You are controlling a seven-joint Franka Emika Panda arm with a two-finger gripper.
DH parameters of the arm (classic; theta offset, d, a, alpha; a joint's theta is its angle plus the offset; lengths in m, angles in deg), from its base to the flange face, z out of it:
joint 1: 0 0.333 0 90
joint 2: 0 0 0 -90
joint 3: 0 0.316 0.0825 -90
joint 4: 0 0 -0.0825 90
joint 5: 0 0.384 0 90
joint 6: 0 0 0.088 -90
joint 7: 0 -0.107 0 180
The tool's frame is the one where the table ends.
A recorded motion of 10 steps. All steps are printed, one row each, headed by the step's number.
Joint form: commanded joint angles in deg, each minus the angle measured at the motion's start. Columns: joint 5, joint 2, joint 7, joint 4, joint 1, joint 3, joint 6.
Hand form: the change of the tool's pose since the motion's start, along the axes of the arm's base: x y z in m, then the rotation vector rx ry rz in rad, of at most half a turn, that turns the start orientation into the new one. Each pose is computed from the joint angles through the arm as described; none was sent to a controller.
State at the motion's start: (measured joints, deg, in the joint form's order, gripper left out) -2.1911 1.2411 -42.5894 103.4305 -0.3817 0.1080 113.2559
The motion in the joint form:
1: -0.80 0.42 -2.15 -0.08 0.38 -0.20 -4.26
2: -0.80 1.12 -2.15 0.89 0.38 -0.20 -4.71
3: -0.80 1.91 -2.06 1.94 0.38 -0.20 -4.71
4: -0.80 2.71 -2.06 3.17 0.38 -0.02 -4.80
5: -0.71 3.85 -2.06 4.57 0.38 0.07 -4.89
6: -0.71 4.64 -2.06 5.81 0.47 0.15 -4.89
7: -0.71 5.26 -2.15 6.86 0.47 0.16 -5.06
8: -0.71 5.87 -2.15 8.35 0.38 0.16 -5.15
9: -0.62 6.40 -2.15 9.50 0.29 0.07 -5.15
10: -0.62 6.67 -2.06 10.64 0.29 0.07 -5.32
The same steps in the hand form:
1: -0.0083 0.0004 -0.0028 -0.0081 0.0640 -0.0343
2: -0.0134 0.0004 -0.0050 -0.0083 0.0765 -0.0346
3: -0.0183 0.0004 -0.0063 -0.0086 0.0811 -0.0331
4: -0.0236 0.0022 -0.0093 -0.0091 0.0902 -0.0300
5: -0.0306 0.0032 -0.0106 -0.0079 0.0963 -0.0288
6: -0.0359 0.0048 -0.0137 -0.0084 0.1042 -0.0258
7: -0.0405 0.0048 -0.0171 -0.0085 0.1146 -0.0273
8: -0.0459 0.0040 -0.0243 -0.0088 0.1315 -0.0289
9: -0.0502 0.0024 -0.0292 -0.0070 0.1424 -0.0323
10: -0.0540 0.0024 -0.0366 -0.0076 0.1606 -0.0308

